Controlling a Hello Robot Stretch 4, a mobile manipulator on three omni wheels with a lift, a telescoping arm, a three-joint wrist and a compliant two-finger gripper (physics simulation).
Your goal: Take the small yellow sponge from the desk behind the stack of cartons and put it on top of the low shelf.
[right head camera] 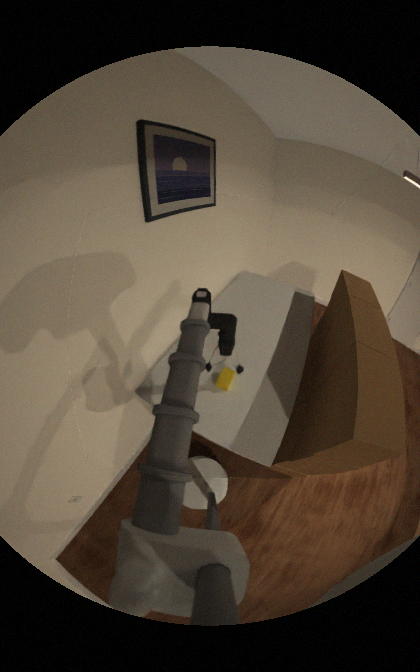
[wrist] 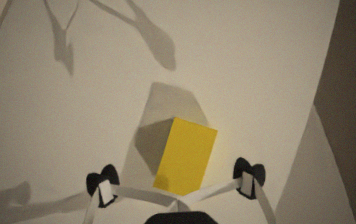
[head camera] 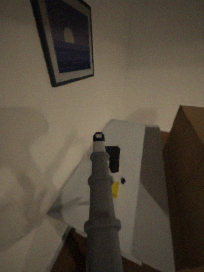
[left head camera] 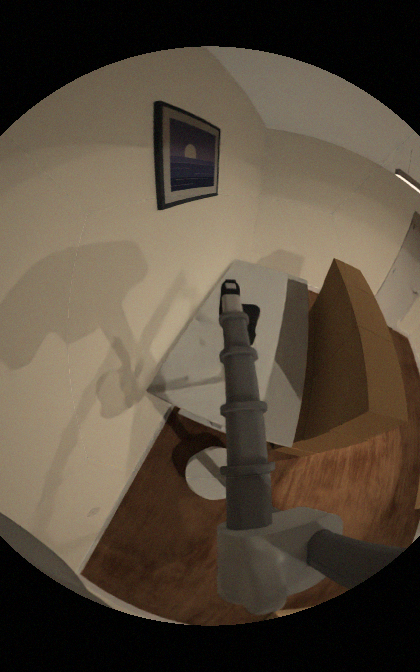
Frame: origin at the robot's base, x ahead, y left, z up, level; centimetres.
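Where they show: gripper, fingertip midpoint: (wrist: pixel 176 175).
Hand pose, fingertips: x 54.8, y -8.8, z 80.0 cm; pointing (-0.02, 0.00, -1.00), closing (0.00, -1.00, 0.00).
After its pixels a point has its place.
The yellow sponge (head camera: pixel 115 189) @(x 53.8, y -10.9, z 73.7 cm) (right head camera: pixel 226 379) (wrist: pixel 186 156) @(x 55.8, y -10.3, z 73.8 cm) stands on the pale desk (head camera: pixel 127 220) @(x 35.8, y -16.1, z 69.2 cm) (left head camera: pixel 265 277) (right head camera: pixel 255 300) (wrist: pixel 260 65) @(x 69.0, y -23.4, z 69.3 cm). In the left head camera view the arm hides it. My gripper (right head camera: pixel 224 368) (wrist: pixel 176 175) @(x 54.8, y -8.8, z 80.0 cm) is open, with one dark fingertip to each side of the sponge and apart from it. In the wrist view the sponge is turned a little and lies mostly ahead of the line between the fingertips. How high the fingertips are above the desk is hard to tell. The stack of cartons (head camera: pixel 187 200) @(x 45.9, y -62.9, z 67.5 cm) (left head camera: pixel 340 350) (right head camera: pixel 335 370) rises to the right of the desk. I cannot make out the low shelf.
The telescoping arm (head camera: pixel 102 210) @(x 21.9, y -0.2, z 121.6 cm) (left head camera: pixel 245 430) (right head camera: pixel 172 430) reaches over the desk beside the left wall. A round white stool-like top (left head camera: pixel 205 475) (right head camera: pixel 210 482) stands by the desk's near edge. A framed picture (head camera: pixel 70 40) @(x 98.7, y 14.7, z 162.9 cm) (left head camera: pixel 192 155) (right head camera: pixel 181 167) hangs on the wall.
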